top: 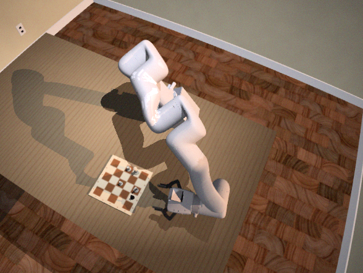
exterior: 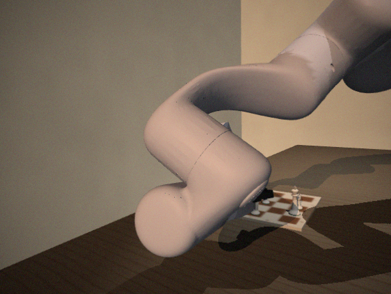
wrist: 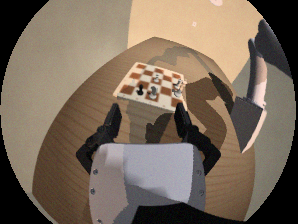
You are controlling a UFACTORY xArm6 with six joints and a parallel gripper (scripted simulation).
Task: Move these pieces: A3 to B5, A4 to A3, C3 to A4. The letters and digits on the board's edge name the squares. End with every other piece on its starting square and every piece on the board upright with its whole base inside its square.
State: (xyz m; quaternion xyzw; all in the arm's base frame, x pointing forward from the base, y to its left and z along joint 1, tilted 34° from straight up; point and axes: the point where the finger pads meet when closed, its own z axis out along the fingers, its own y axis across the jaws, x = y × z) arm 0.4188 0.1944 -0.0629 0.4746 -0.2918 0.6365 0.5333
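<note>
My hand is 6 cm past the white rook, 20 cm to the left of it and 6 cm above it. Also, from my hand: white bishop: 1 cm ahead, 11 cm to the right, 6 cm below; white king: 7 cm behind, 16 cm to the right, 5 cm below; black pawn: 4 cm ahead, 11 cm to the right, 6 cm below.
</note>
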